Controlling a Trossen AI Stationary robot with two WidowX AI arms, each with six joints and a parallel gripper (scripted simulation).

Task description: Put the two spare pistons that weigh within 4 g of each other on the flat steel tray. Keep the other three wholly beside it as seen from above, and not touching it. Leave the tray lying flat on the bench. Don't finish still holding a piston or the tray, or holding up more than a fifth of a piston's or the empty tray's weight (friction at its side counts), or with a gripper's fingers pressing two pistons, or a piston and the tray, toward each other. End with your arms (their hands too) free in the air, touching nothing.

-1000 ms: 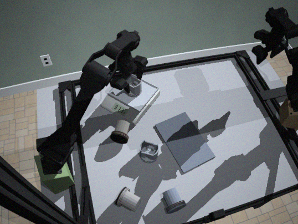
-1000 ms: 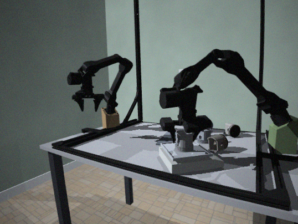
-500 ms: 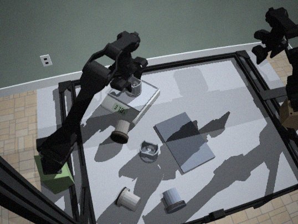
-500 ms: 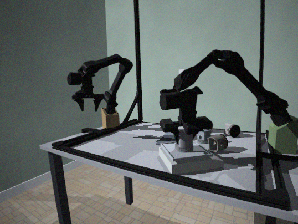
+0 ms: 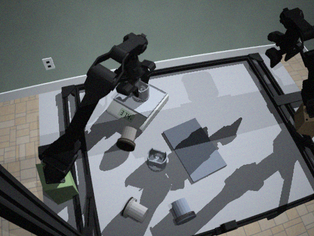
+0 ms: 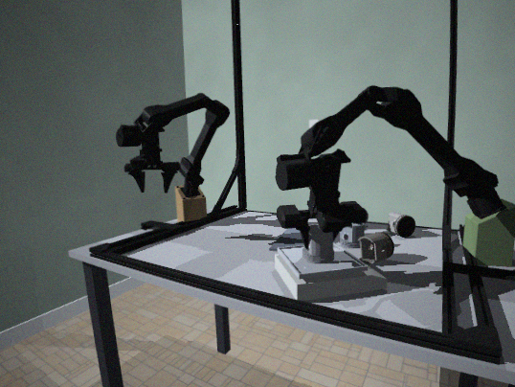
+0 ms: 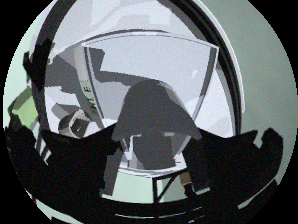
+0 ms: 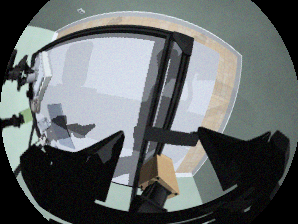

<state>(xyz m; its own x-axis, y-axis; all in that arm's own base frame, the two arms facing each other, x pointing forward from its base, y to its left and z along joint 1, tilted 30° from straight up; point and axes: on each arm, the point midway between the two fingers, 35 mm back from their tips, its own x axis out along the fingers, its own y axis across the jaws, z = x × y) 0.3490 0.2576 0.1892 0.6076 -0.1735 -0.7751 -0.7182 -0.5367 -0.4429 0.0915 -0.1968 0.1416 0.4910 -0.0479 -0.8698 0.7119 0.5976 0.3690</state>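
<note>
Now: the white scale 7 cm below my left hand. The rest, counted from my left hand: flat steel tray 27 cm behind, 15 cm to the right, 11 cm below.
</note>
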